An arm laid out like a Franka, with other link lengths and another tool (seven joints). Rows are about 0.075 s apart.
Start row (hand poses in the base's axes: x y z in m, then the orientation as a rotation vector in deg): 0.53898 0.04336 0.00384 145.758 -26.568 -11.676
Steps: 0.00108 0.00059 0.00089 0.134 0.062 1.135; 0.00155 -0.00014 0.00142 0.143 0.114 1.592; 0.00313 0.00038 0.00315 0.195 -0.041 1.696; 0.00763 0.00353 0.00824 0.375 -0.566 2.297; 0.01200 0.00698 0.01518 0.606 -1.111 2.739; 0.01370 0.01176 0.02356 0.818 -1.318 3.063; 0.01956 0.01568 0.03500 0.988 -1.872 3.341; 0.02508 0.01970 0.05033 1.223 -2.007 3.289; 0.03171 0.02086 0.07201 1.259 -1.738 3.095; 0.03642 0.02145 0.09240 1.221 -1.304 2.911; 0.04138 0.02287 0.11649 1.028 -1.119 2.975; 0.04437 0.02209 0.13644 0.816 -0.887 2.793; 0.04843 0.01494 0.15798 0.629 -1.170 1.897; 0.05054 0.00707 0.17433 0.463 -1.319 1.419; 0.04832 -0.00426 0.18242 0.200 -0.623 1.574; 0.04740 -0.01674 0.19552 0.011 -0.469 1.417; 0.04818 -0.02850 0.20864 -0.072 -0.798 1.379; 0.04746 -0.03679 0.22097 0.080 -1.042 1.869
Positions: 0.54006 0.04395 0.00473 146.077 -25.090 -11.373; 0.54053 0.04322 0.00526 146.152 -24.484 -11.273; 0.54211 0.04374 0.00699 146.253 -24.410 -11.053; 0.54661 0.04689 0.01208 146.638 -23.839 -10.217; 0.55098 0.05034 0.01902 147.047 -23.477 -9.425; 0.55268 0.05512 0.02740 147.347 -23.138 -9.100; 0.55854 0.05904 0.03884 147.666 -22.989 -8.338; 0.56406 0.06306 0.05417 147.916 -23.106 -8.249; 0.57069 0.06422 0.07585 147.868 -23.254 -8.673; 0.57540 0.06481 0.09624 147.715 -23.326 -9.283; 0.58036 0.06623 0.12033 147.498 -23.174 -9.442; 0.58335 0.06545 0.14028 147.215 -23.321 -9.747; 0.58741 0.05830 0.16182 146.946 -24.584 -9.669; 0.58952 0.05043 0.17817 146.734 -25.256 -9.611; 0.58730 0.03910 0.18626 146.360 -24.790 -10.364; 0.58638 0.02662 0.19936 146.117 -24.932 -10.564; 0.58716 0.01486 0.21248 146.098 -25.106 -10.139; 0.58644 0.00657 0.22481 146.379 -24.571 -9.691
